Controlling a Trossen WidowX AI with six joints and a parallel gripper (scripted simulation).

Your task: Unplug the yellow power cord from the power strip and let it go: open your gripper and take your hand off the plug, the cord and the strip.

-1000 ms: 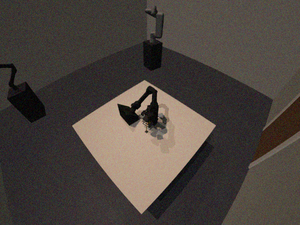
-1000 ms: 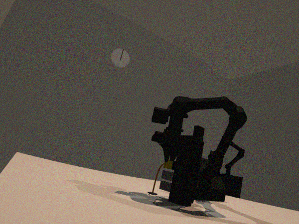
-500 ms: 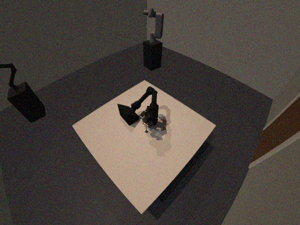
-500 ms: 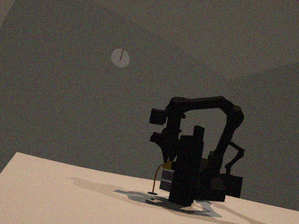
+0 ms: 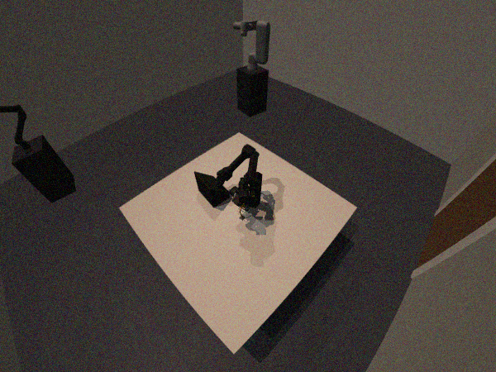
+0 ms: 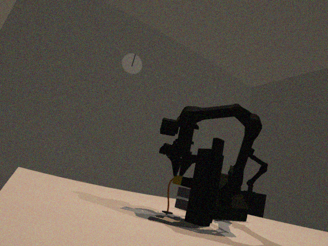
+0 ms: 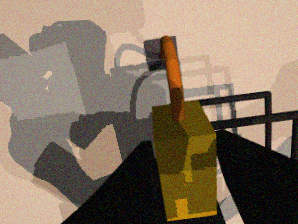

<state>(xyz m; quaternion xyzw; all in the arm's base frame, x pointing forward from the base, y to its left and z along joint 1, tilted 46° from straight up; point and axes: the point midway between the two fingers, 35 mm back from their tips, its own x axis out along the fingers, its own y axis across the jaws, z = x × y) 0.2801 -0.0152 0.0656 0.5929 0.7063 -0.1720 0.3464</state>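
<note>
My gripper tip is now 3 cm to the right of the yellow plug and 1 cm past it.
</note>
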